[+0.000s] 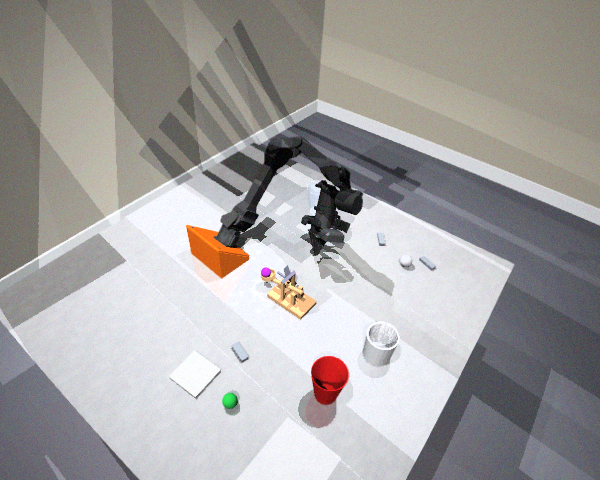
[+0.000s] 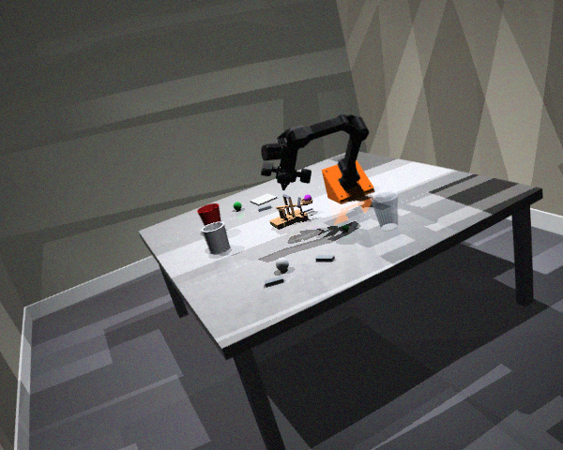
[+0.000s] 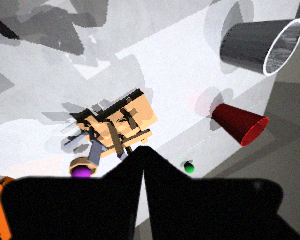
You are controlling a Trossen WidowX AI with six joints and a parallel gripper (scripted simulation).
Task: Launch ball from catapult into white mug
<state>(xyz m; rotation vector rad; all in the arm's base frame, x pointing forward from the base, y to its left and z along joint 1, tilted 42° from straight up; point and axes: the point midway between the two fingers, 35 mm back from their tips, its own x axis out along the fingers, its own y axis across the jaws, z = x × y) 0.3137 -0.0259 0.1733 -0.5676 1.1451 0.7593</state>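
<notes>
Right now my gripper tip is 130 mm past the purple ball, 90 mm to the left of it and 100 mm above it. Also, from my gripper tip: white ball 190 mm ahead, 310 mm to the left, 140 mm below; then white mug 290 mm ahead, 70 mm to the right, 130 mm below; then catapult 60 mm behind, 60 mm to the right, 110 mm below.
</notes>
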